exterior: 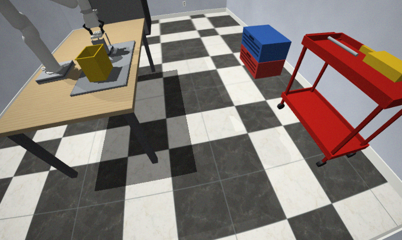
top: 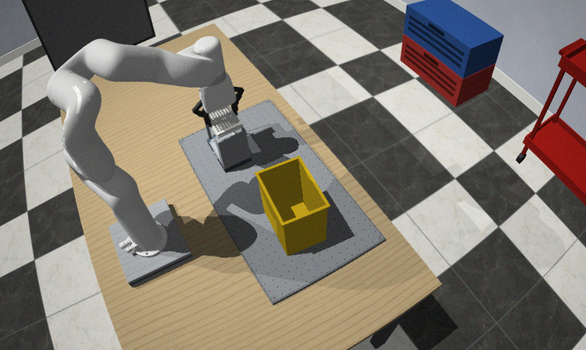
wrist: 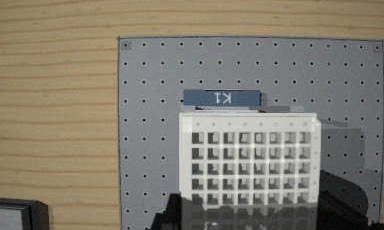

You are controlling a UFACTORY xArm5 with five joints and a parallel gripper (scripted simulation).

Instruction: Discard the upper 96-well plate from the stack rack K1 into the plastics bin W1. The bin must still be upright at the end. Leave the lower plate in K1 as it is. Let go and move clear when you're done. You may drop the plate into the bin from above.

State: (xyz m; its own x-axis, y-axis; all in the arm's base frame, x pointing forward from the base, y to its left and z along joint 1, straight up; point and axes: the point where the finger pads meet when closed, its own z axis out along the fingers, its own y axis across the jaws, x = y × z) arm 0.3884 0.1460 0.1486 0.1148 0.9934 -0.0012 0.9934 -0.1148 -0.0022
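My hand is 350 mm to the left of the yellow plastics bin and 80 mm above it. Round my hand: white 96-well plate 10 mm below.
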